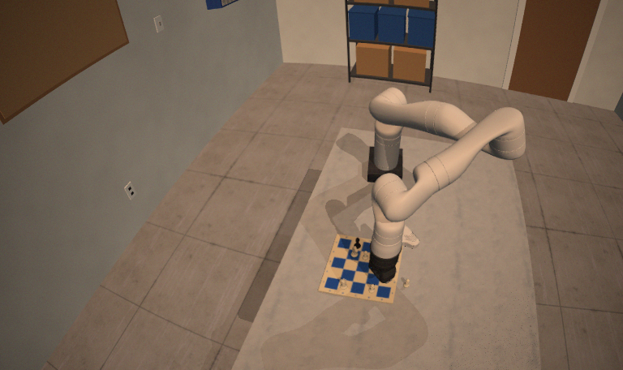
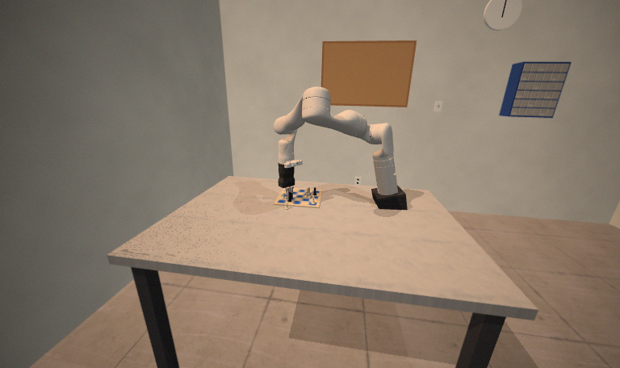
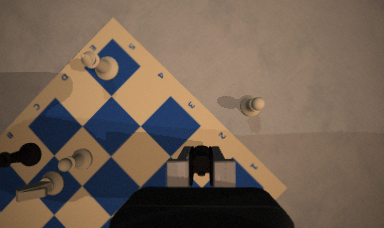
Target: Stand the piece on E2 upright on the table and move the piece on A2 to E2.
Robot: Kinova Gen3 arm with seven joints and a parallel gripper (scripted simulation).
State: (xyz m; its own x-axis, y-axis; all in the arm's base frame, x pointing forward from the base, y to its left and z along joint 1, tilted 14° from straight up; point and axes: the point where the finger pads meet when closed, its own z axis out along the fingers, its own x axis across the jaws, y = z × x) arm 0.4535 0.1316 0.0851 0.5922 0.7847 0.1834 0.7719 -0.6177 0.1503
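Now: the chessboard 3 cm behind my hand, 8 cm to the right of it and 3 cm below it.
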